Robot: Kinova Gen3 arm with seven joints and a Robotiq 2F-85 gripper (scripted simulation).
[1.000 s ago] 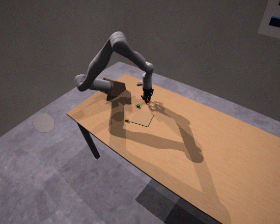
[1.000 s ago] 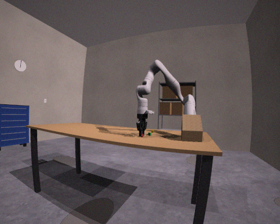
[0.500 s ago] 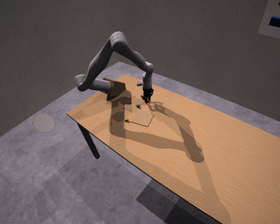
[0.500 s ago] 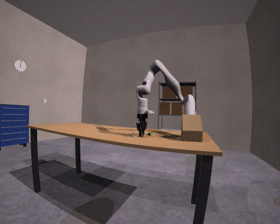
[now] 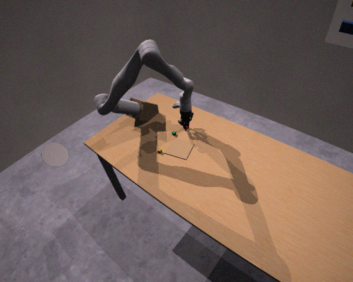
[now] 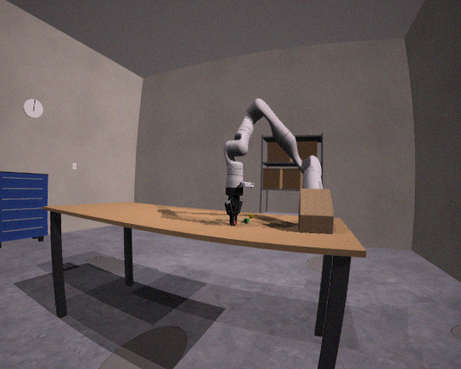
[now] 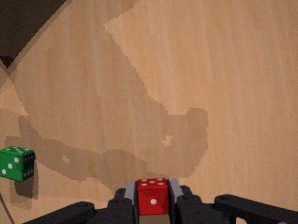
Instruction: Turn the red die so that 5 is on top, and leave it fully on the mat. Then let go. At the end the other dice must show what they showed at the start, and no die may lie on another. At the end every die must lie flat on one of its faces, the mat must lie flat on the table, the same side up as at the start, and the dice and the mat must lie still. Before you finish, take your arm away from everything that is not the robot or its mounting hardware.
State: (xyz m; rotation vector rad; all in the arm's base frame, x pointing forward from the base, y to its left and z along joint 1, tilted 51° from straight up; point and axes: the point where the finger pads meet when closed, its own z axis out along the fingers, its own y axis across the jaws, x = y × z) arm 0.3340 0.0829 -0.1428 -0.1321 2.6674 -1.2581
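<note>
Right now my hand is 1 cm above the red die. Round my hand: tan mat 17 cm to the right, 9 cm ahead, 2 cm below; yellow die 27 cm to the right, 2 cm ahead, 1 cm below; green die 10 cm to the right, 2 cm behind, 1 cm below.
</note>
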